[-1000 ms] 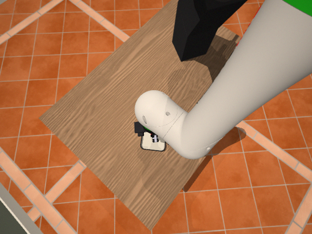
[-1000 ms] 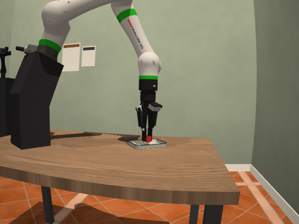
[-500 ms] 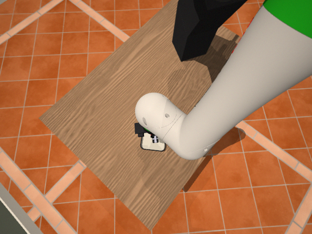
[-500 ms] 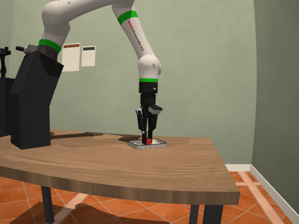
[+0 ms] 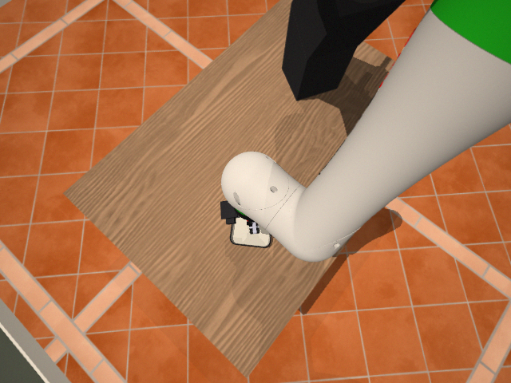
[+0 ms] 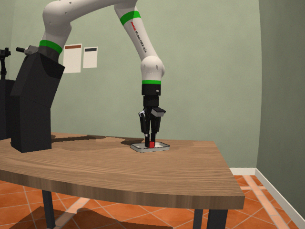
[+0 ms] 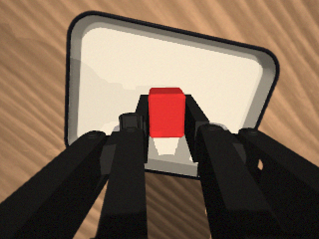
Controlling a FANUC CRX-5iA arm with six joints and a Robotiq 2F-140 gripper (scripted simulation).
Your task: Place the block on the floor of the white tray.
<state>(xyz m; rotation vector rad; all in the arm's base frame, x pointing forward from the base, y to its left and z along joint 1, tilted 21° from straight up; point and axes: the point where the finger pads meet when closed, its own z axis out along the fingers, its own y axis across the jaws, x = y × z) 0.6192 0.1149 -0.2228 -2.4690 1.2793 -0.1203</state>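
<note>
Right now the red block is 2 cm below my hand. The rest, counted from my hand: white tray: 3 cm below.
</note>
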